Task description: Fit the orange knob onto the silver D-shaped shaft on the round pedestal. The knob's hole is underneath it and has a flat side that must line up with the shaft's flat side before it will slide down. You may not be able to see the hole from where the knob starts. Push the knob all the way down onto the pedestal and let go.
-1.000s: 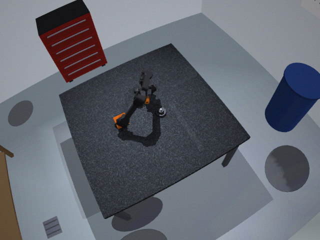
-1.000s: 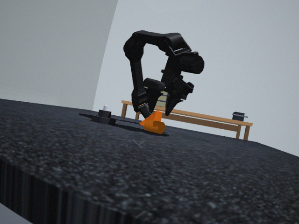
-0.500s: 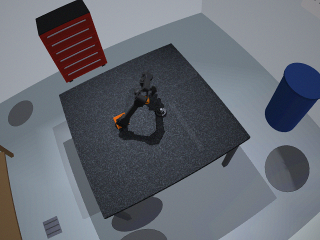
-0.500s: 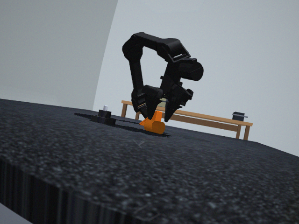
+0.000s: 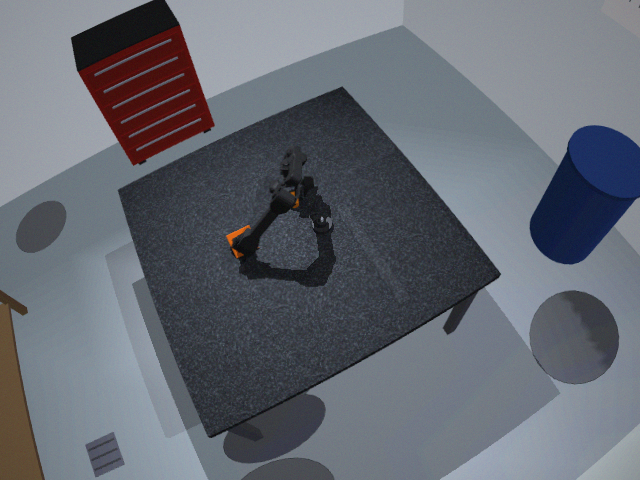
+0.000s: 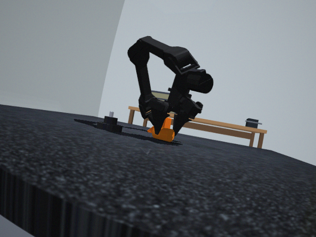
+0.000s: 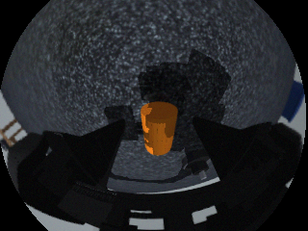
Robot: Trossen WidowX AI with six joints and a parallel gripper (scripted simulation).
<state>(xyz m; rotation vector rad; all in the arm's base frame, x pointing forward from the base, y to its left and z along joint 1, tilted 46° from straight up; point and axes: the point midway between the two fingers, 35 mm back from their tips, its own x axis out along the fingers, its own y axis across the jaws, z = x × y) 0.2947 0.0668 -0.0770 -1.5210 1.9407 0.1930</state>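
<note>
The orange knob lies right at my gripper tip. Round my gripper tip: round black pedestal 18 cm to the right, 4 cm ahead, 1 cm above.
</note>
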